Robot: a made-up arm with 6 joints. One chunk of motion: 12 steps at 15 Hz.
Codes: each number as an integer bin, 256 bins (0 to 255) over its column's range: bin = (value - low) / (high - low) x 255, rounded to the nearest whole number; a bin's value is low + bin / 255 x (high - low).
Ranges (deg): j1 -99..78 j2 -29..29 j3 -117..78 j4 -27..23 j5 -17..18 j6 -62..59
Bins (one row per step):
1: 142 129 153 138 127 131
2: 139 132 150 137 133 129
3: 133 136 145 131 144 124
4: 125 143 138 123 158 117
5: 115 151 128 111 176 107
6: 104 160 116 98 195 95
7: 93 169 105 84 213 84
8: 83 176 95 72 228 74
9: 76 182 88 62 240 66
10: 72 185 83 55 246 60
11: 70 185 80 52 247 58
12: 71 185 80 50 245 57
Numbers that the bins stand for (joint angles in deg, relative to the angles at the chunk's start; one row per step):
1: -0.44 0.34 0.00 0.06 0.43 0.16
2: -2.52 1.02 -2.29 -0.14 1.25 -0.79
3: -6.68 1.93 -6.12 -1.31 2.76 -3.16
4: -12.24 3.53 -11.47 -2.88 4.69 -6.48
5: -19.18 5.35 -19.12 -5.24 7.16 -11.23
6: -26.81 7.39 -28.29 -7.78 9.76 -16.92
7: -34.45 9.44 -36.71 -10.53 12.24 -22.14
8: -41.39 11.03 -44.35 -12.88 14.29 -26.89
9: -46.25 12.40 -49.71 -14.84 15.94 -30.68
10: -49.02 13.08 -53.53 -16.22 16.76 -33.53
11: -50.41 13.08 -55.82 -16.80 16.90 -34.48
12: -49.72 13.08 -55.82 -17.20 16.63 -34.95

